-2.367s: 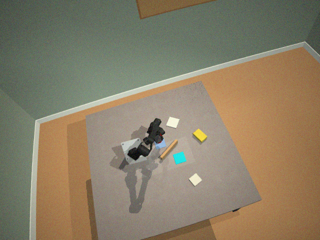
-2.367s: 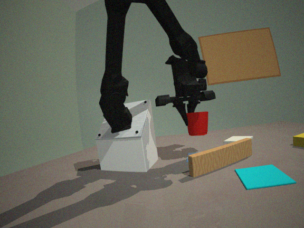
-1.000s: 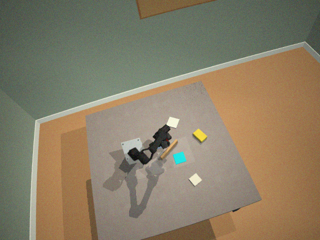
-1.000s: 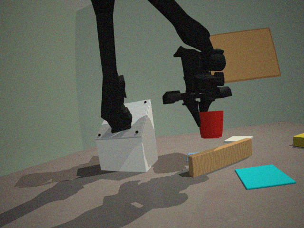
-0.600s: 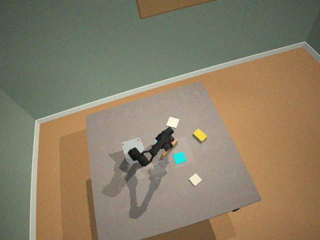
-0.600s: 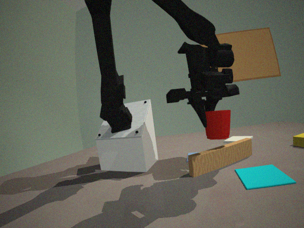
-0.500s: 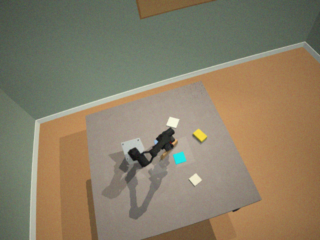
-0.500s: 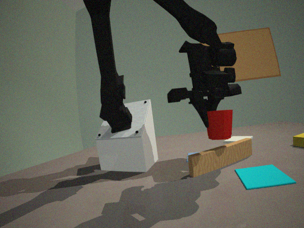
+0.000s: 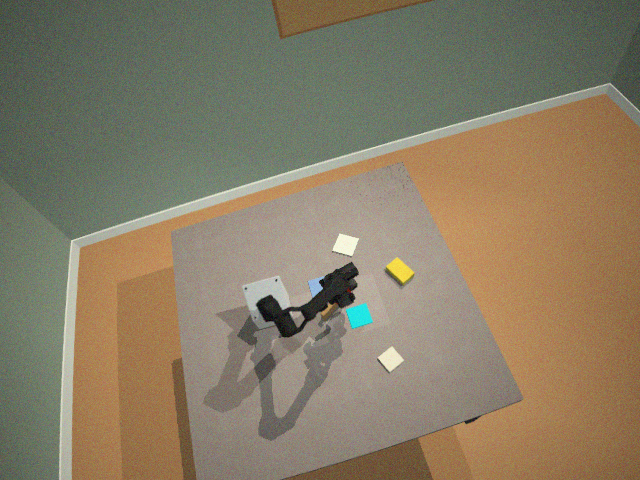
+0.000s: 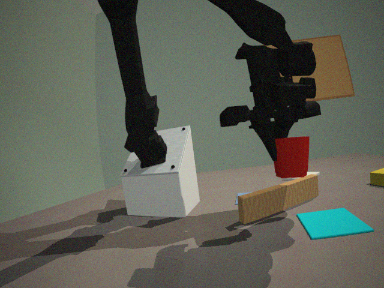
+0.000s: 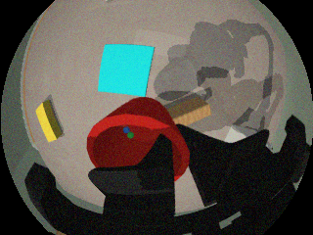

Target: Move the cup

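Right now the green marble is 4 cm ahead of my gripper tip, 2 cm to the left of it and 2 cm below it. The rest, counted from my gripper tip: cyan pad: 12 cm below, 7 cm ahead, 6 cm to the right; then wooden bar: 9 cm below, 4 cm to the left, 2 cm ahead; then red cup: 3 cm ahead.
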